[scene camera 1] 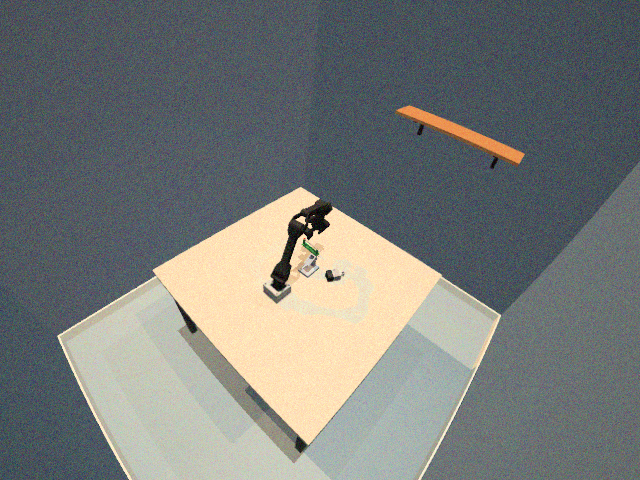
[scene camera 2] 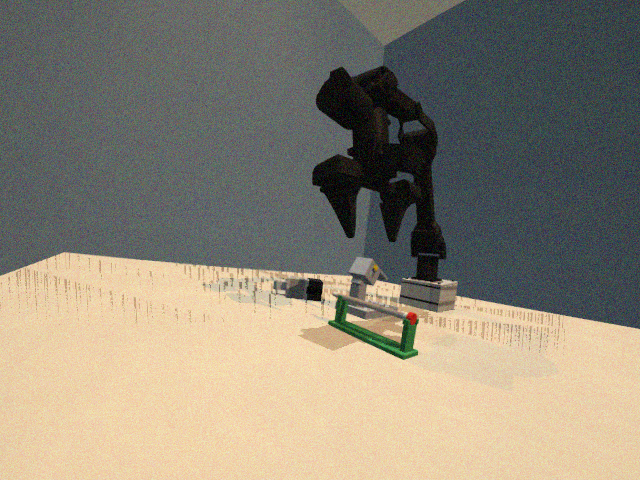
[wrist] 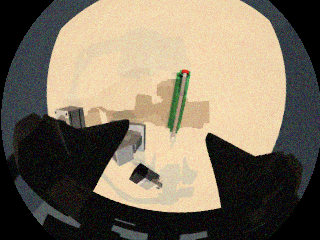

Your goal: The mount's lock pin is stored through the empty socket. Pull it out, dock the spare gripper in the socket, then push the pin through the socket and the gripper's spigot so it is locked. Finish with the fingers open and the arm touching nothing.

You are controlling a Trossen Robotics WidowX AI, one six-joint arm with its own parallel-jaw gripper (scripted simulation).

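Note:
On scene camera 2 you'd have the gripper [scene camera 2: 373, 240], which is open and holding nothing, along with a spare gripper [scene camera 2: 295, 287] and a grey mount [scene camera 2: 364, 271]. The wrist view gives you the gripper [wrist: 168, 130] again, and the mount [wrist: 134, 141] as well.

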